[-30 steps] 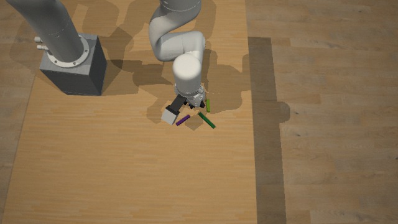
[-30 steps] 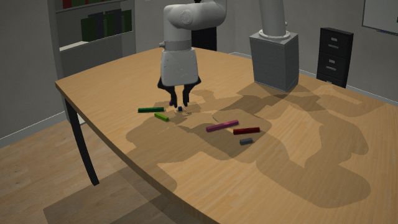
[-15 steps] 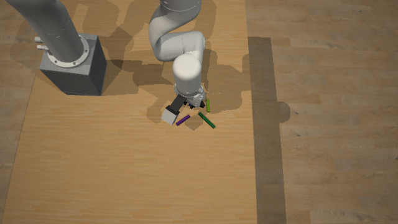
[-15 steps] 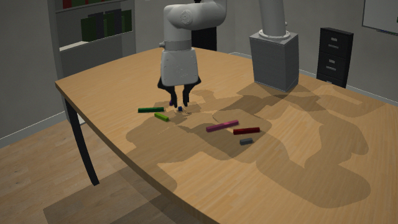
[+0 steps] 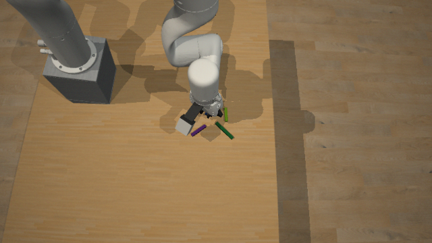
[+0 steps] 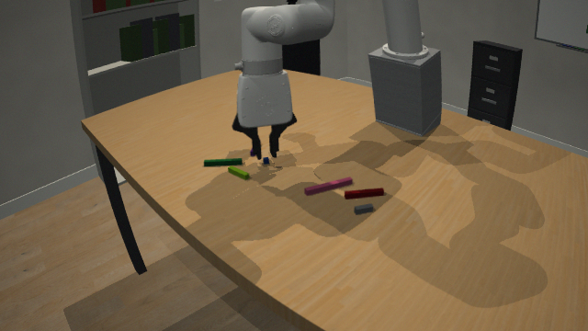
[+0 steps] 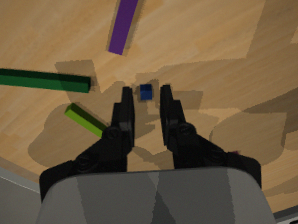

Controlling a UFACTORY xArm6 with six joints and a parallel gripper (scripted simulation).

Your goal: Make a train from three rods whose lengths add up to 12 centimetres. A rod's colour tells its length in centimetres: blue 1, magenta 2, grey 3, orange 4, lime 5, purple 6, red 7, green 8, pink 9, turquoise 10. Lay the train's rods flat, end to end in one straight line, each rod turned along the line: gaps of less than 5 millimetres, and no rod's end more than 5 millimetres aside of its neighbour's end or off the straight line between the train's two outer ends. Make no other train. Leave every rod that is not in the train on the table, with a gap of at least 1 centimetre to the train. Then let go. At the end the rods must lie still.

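Now: the blue rod 3 cm below my hand. Also, from my hand: green rod 6 cm to the right, 6 cm ahead, 3 cm below; purple rod 6 cm to the right, 3 cm below, 3 cm behind; lime rod 7 cm ahead, 3 cm below.
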